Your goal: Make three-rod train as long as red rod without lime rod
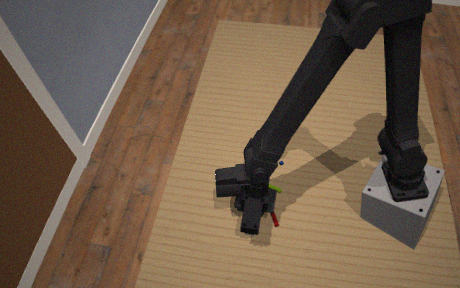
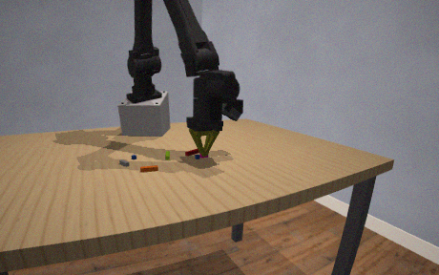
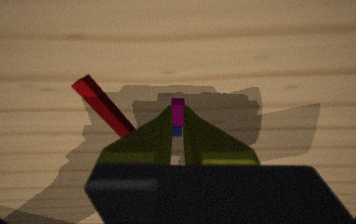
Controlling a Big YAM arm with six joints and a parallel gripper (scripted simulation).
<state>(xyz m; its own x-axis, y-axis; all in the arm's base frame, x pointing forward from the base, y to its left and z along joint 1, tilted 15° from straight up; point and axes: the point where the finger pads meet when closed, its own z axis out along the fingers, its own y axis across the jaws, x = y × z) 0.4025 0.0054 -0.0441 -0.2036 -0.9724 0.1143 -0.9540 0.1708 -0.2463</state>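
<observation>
My hand is 1 cm above the magenta rod. Round my hand: orange rod (16 cm to the right, 1 cm below, 1 cm ahead); red rod (5 cm behind, 1 cm to the left, 1 cm below); lime rod (8 cm to the right, 6 cm behind, 1 cm below).
</observation>
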